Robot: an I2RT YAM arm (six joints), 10 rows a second.
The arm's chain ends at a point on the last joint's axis. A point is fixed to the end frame.
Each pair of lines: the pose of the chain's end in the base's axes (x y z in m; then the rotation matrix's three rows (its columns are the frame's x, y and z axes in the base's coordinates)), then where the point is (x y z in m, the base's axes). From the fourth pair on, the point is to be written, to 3 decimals.
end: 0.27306, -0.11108, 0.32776; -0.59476, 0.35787, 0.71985; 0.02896, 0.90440, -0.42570; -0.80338, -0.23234, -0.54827
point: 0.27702 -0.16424 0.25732
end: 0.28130, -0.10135, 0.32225; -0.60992, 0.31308, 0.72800; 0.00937, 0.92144, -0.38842; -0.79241, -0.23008, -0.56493
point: 0.28634 -0.15367 0.25125
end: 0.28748, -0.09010, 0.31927; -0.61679, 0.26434, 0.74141; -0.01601, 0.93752, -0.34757; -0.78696, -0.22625, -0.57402
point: 0.29449 -0.14163 0.24786
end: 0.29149, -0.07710, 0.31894; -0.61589, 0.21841, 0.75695; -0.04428, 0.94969, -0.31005; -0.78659, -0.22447, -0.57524
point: 0.301 -0.128 0.247
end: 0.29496, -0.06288, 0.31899; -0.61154, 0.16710, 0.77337; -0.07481, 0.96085, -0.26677; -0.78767, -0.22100, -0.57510
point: 0.307 -0.113 0.247
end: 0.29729, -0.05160, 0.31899; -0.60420, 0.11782, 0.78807; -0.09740, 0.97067, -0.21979; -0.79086, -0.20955, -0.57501
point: 0.312 -0.100 0.247
